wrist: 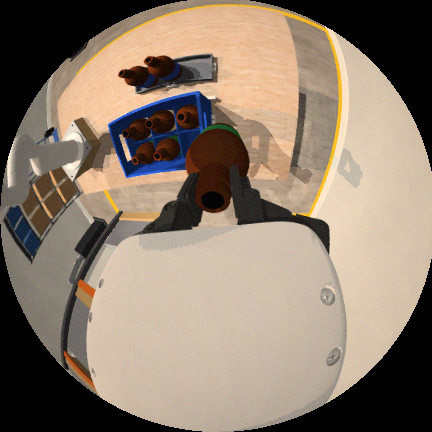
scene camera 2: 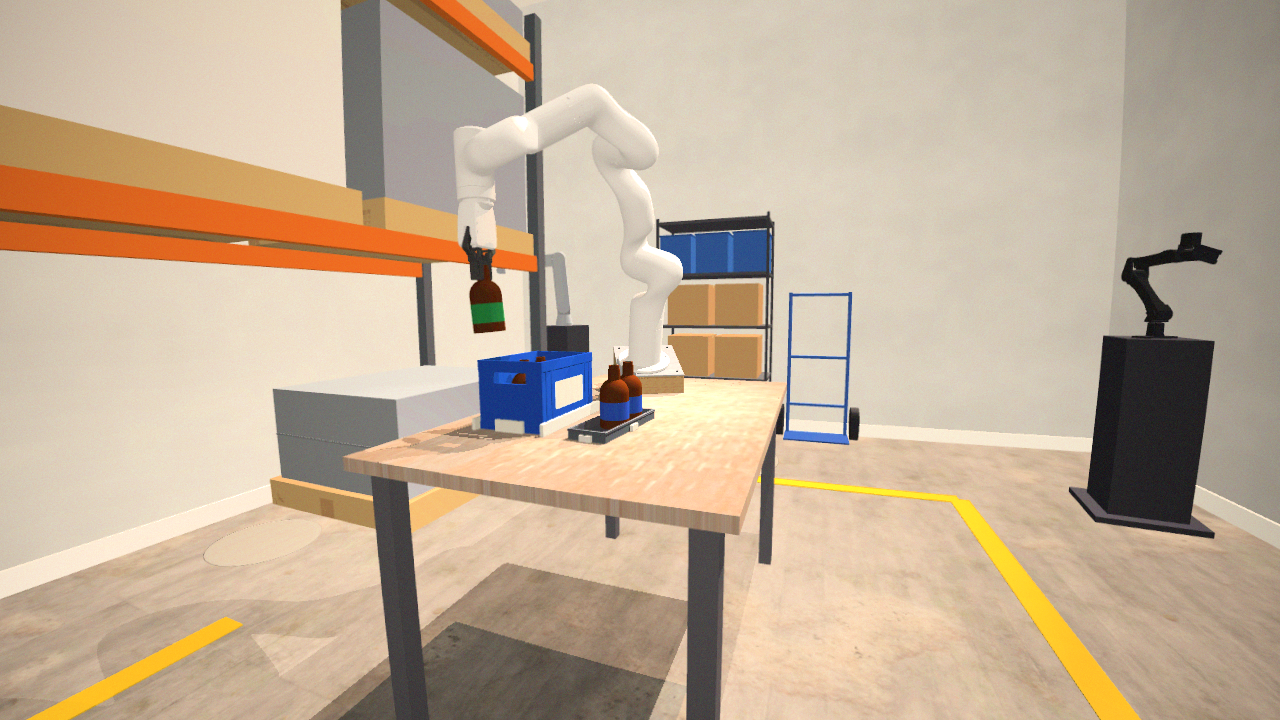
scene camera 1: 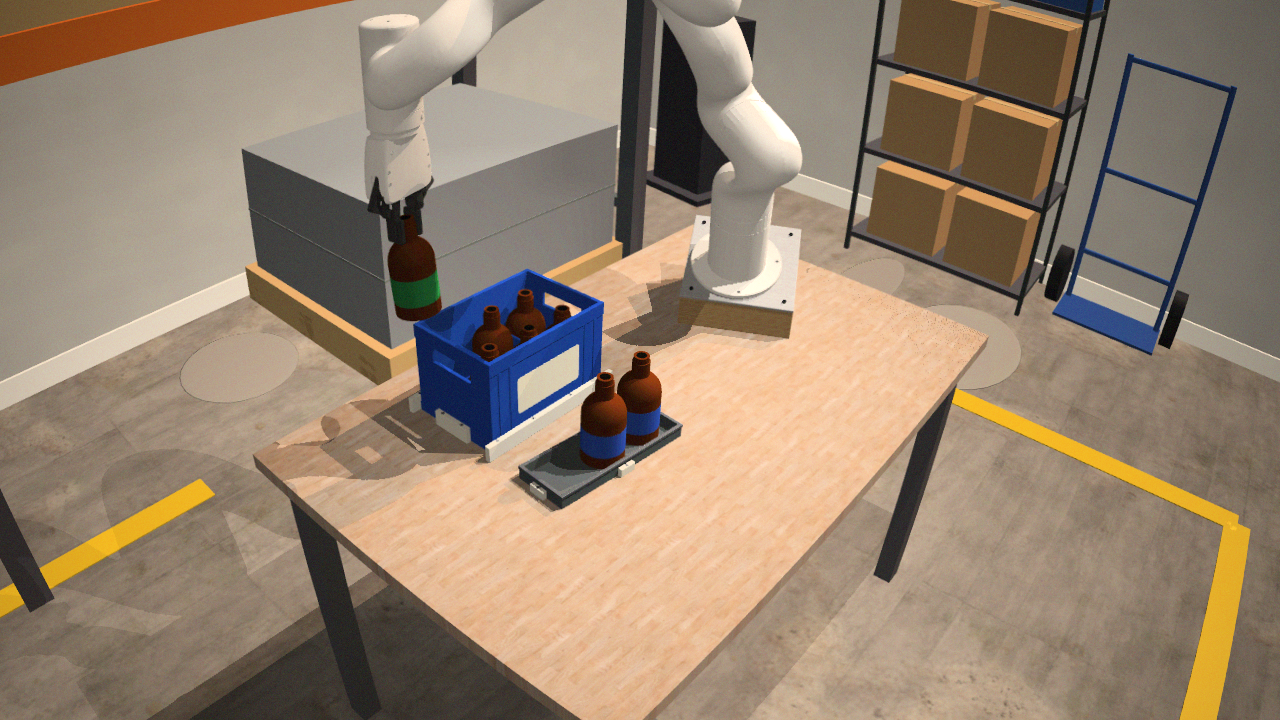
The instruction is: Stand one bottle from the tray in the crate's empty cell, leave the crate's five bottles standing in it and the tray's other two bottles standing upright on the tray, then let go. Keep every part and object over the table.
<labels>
green-banded bottle: wrist; scene camera 2 487, 312; scene camera 1
same spot on green-banded bottle: [wrist: 219, 145] = [scene camera 1: 417, 250]
</labels>
